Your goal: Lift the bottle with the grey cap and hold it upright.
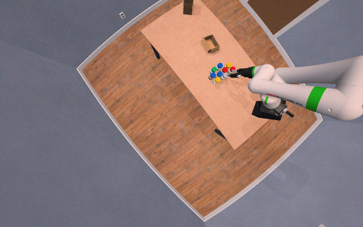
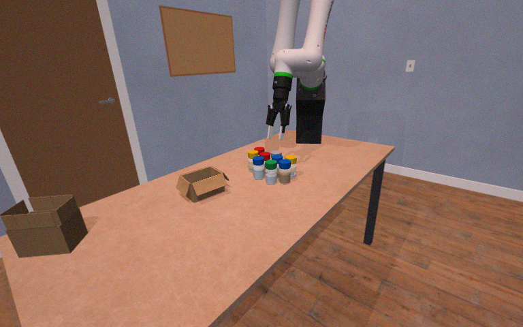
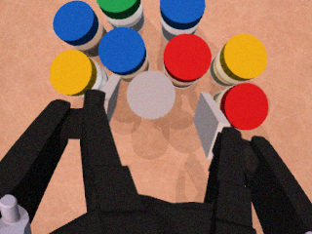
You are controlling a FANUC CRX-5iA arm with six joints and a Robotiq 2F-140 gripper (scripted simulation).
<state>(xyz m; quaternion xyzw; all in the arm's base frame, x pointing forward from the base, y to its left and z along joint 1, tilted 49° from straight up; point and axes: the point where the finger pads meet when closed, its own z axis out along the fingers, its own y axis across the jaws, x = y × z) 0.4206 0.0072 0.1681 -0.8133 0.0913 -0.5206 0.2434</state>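
My hand is 7 cm short of the red-capped bottle, 2 cm to the left of it and 15 cm above it. Round my hand: yellow-capped bottle 9 cm ahead, 8 cm to the right, 15 cm below; blue bottle 6 cm ahead, 6 cm to the left, 15 cm below.
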